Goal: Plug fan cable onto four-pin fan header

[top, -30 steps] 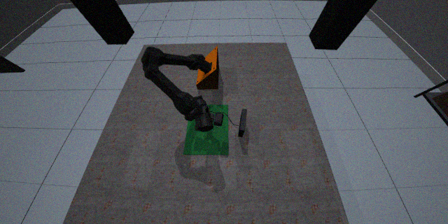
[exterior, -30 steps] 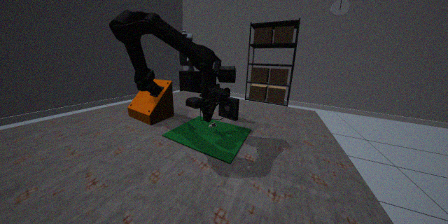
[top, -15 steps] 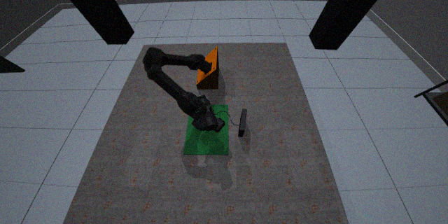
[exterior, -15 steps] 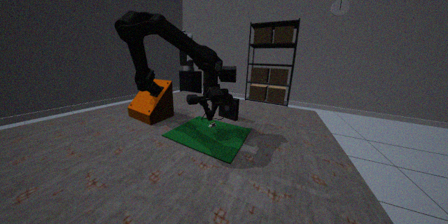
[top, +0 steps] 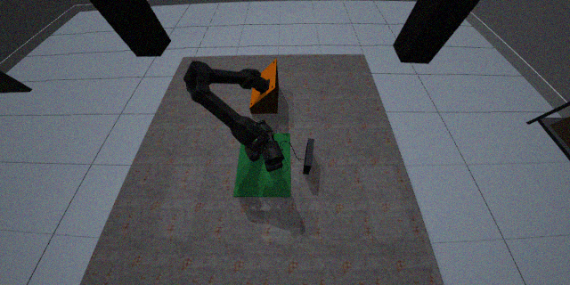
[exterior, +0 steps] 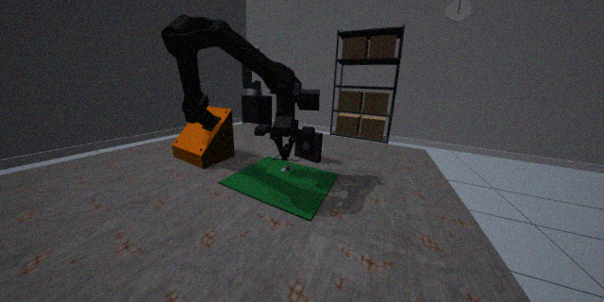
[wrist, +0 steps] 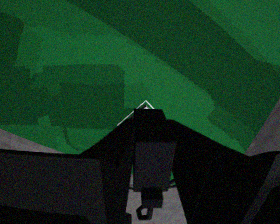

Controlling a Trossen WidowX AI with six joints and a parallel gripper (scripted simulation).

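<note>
Now: the white four-pin header 6 cm below my gripper tip, 2 cm to the left of it and 1 cm behind it. Also, from my gripper tip: black plug (1 cm to the left, 1 cm above); green board (8 cm below, 3 cm to the right, 1 cm ahead); black fan (16 cm to the left, 1 cm below).
</note>
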